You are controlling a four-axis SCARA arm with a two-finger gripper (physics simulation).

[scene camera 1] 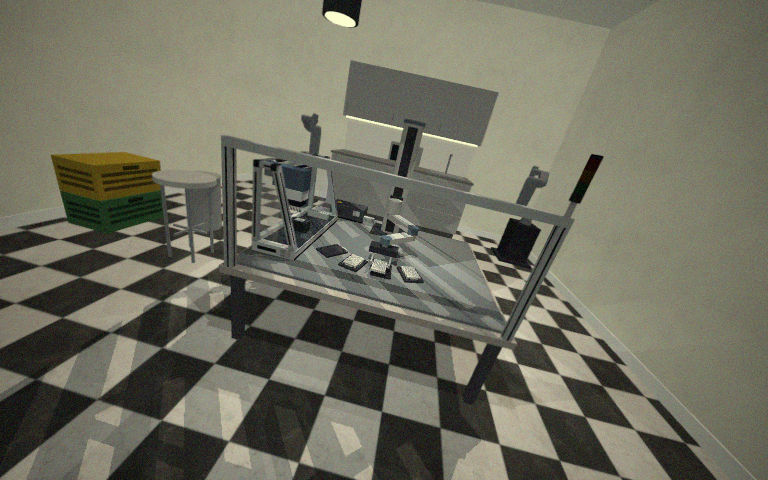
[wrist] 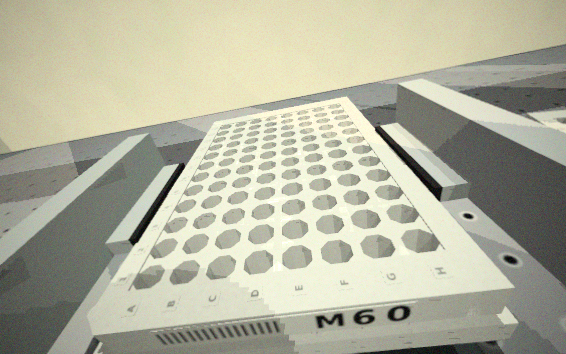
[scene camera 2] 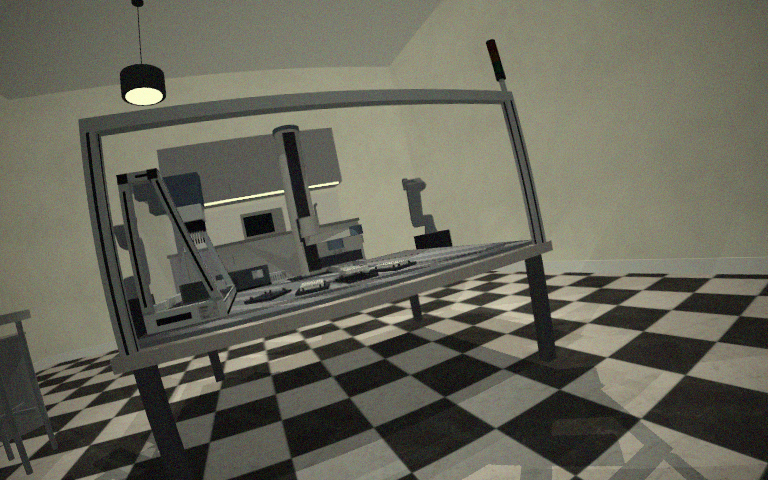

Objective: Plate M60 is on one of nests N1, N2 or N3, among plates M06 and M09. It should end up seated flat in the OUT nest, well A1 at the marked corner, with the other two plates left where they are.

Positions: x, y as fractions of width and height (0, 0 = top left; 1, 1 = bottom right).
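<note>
There is a perforated grey deck (scene camera 1: 0.59, 0.60) here, and the wrist view (wrist: 0.92, 0.24) shows the perforated grey deck as well. I also see my gripper (wrist: 0.48, 0.37).
</note>
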